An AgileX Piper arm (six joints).
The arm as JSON. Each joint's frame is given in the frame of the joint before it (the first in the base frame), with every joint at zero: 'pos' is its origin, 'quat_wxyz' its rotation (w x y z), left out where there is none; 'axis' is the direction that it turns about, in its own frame. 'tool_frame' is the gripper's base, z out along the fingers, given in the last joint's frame.
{
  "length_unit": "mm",
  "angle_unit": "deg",
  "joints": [
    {
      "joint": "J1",
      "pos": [
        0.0,
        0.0,
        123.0
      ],
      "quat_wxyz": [
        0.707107,
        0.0,
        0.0,
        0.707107
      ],
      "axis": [
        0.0,
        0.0,
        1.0
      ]
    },
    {
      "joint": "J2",
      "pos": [
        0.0,
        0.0,
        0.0
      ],
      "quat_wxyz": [
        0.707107,
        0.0,
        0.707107,
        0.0
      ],
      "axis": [
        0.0,
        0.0,
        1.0
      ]
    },
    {
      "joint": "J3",
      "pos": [
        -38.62,
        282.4,
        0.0
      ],
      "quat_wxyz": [
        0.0,
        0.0,
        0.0,
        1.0
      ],
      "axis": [
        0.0,
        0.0,
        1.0
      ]
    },
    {
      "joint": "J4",
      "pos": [
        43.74,
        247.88,
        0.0
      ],
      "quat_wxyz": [
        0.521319,
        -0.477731,
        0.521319,
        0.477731
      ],
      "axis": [
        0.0,
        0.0,
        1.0
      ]
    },
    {
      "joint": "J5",
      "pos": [
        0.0,
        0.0,
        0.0
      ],
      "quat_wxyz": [
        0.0,
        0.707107,
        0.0,
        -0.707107
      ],
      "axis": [
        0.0,
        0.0,
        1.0
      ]
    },
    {
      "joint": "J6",
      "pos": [
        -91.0,
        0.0,
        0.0
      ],
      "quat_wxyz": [
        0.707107,
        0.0,
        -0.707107,
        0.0
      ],
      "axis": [
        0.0,
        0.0,
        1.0
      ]
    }
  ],
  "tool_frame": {
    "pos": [
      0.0,
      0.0,
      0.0
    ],
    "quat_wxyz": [
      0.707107,
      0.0,
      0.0,
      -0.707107
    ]
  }
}
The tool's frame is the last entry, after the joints.
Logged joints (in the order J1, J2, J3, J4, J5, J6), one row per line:
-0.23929 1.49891 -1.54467 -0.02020 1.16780 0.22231
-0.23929 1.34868 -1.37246 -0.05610 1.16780 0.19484
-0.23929 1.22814 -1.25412 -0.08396 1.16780 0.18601
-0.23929 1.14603 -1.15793 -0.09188 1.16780 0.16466
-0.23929 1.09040 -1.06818 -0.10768 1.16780 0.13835
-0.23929 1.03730 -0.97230 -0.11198 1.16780 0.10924
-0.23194 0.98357 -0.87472 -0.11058 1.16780 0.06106
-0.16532 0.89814 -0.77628 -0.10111 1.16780 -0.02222
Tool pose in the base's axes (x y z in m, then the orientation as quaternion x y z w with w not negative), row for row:
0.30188 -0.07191 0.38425 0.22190 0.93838 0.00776 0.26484
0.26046 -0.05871 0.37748 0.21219 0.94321 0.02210 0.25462
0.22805 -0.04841 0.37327 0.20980 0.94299 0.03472 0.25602
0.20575 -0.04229 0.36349 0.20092 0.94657 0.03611 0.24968
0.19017 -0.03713 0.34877 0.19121 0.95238 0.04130 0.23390
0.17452 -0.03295 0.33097 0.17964 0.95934 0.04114 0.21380
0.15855 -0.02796 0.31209 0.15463 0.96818 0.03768 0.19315
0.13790 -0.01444 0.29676 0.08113 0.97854 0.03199 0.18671
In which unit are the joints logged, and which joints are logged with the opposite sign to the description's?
The joints are logged in radians. Opposite sign: J4.
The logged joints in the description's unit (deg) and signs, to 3 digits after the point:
-13.710 85.881 -88.503 1.157 66.910 12.737
-13.710 77.274 -78.636 3.214 66.910 11.164
-13.710 70.367 -71.856 4.811 66.910 10.658
-13.710 65.663 -66.345 5.264 66.910 9.434
-13.710 62.475 -61.202 6.170 66.910 7.927
-13.710 59.433 -55.709 6.416 66.910 6.259
-13.289 56.354 -50.118 6.336 66.910 3.498
-9.472 51.460 -44.478 5.793 66.910 -1.273

